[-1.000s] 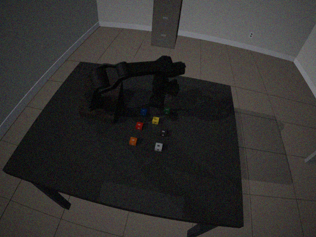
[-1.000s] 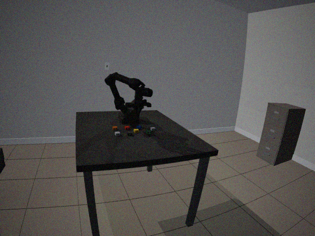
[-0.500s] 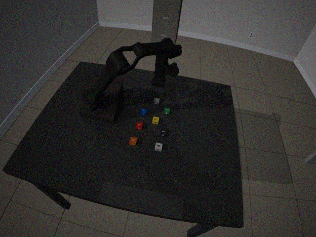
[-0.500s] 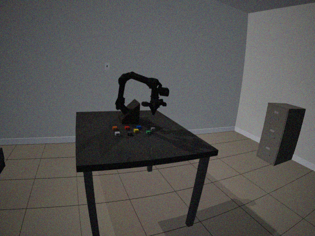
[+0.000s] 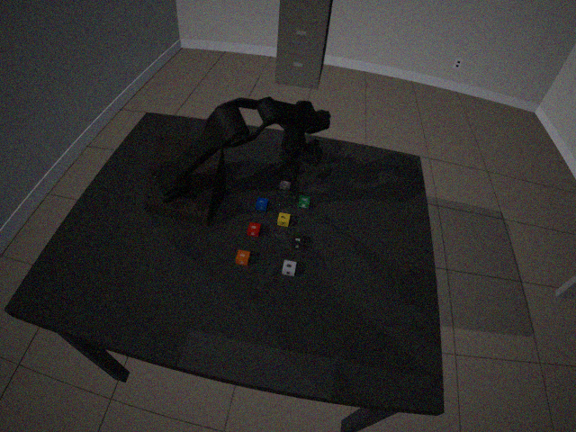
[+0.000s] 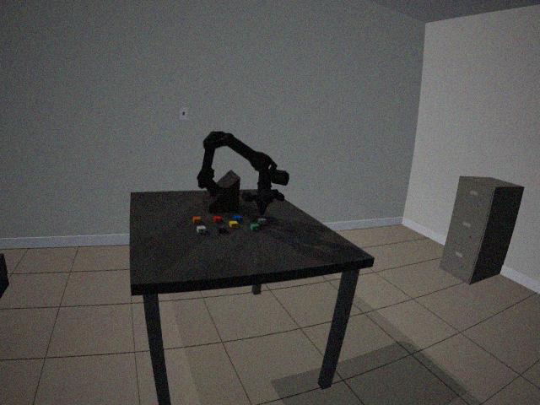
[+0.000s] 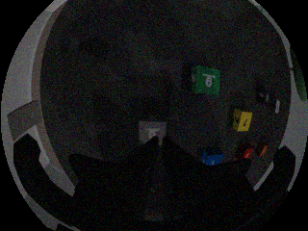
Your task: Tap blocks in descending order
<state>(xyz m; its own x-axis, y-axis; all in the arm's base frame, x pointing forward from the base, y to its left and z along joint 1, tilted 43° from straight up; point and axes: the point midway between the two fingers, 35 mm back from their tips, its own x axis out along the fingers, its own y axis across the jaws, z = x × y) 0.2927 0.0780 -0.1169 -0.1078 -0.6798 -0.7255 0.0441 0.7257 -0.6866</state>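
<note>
The grey block lies 3 cm below my gripper tip, 1 cm to the left of it and 1 cm behind it. Also, from my gripper tip: yellow block: 14 cm to the right, 3 cm below, 1 cm ahead; green block: 6 cm to the right, 6 cm ahead, 3 cm below; blue block: 9 cm to the right, 6 cm behind, 3 cm below.
</note>
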